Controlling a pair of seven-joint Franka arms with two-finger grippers.
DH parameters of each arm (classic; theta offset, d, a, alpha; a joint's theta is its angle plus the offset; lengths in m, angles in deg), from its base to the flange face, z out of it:
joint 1: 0 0.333 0 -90
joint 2: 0 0 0 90
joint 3: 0 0.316 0.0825 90
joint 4: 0 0 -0.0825 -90
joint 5: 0 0.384 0 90
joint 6: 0 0 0.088 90
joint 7: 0 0.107 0 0
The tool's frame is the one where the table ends.
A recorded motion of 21 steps. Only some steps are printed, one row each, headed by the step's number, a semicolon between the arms.
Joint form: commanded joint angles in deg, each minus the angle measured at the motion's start. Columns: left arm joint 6, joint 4, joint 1, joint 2, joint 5, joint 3, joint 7; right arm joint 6, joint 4, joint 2, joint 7, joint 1, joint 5, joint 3.
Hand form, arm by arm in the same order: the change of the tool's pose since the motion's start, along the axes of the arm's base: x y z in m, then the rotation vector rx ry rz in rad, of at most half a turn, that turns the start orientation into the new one. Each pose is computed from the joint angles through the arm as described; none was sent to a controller.
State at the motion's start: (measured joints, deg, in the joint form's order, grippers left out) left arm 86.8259 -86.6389 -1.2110 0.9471 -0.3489 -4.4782 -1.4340; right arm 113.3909 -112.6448 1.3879 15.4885 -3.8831 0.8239 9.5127
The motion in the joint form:
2: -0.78 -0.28 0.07 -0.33 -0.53 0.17 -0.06; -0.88 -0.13 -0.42 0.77 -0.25 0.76 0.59
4: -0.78 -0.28 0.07 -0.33 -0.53 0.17 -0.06; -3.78 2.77 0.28 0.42 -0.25 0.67 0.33
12: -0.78 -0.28 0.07 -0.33 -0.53 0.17 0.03; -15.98 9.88 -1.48 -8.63 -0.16 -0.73 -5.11
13: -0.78 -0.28 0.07 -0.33 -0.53 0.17 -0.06; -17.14 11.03 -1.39 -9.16 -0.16 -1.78 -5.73
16: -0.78 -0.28 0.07 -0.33 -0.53 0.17 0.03; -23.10 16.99 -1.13 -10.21 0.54 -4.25 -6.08
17: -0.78 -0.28 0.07 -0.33 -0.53 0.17 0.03; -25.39 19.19 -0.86 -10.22 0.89 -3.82 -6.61
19: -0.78 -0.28 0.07 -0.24 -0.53 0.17 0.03; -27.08 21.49 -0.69 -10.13 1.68 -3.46 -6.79
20: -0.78 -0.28 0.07 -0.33 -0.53 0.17 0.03; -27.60 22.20 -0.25 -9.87 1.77 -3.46 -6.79
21: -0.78 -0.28 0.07 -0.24 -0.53 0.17 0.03; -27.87 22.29 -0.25 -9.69 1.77 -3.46 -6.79
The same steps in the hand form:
2: -0.0032 0.0014 -0.0003 -0.0075 0.0136 0.0047; -0.0034 0.0040 0.0017 0.0099 0.0117 -0.0125
4: -0.0032 0.0014 -0.0003 -0.0075 0.0136 0.0047; 0.0021 0.0017 0.0145 0.0098 0.0237 -0.0091
12: -0.0032 0.0014 -0.0003 -0.0075 0.0135 0.0031; -0.0059 -0.0518 0.0727 -0.0118 0.0788 0.0648
13: -0.0032 0.0014 -0.0003 -0.0075 0.0136 0.0047; -0.0056 -0.0596 0.0797 -0.0287 0.0811 0.0663
16: -0.0032 0.0014 -0.0003 -0.0075 0.0135 0.0031; -0.0070 -0.0610 0.1181 -0.0708 0.0874 0.0916
17: -0.0032 0.0014 -0.0003 -0.0075 0.0135 0.0031; -0.0079 -0.0622 0.1303 -0.0627 0.0934 0.0863
19: -0.0027 0.0014 -0.0011 -0.0075 0.0151 0.0031; -0.0084 -0.0558 0.1451 -0.0572 0.0852 0.0937
20: -0.0032 0.0014 -0.0003 -0.0075 0.0135 0.0031; -0.0068 -0.0550 0.1459 -0.0570 0.0894 0.0904
21: -0.0027 0.0014 -0.0011 -0.0075 0.0151 0.0031; -0.0073 -0.0551 0.1462 -0.0571 0.0925 0.0872

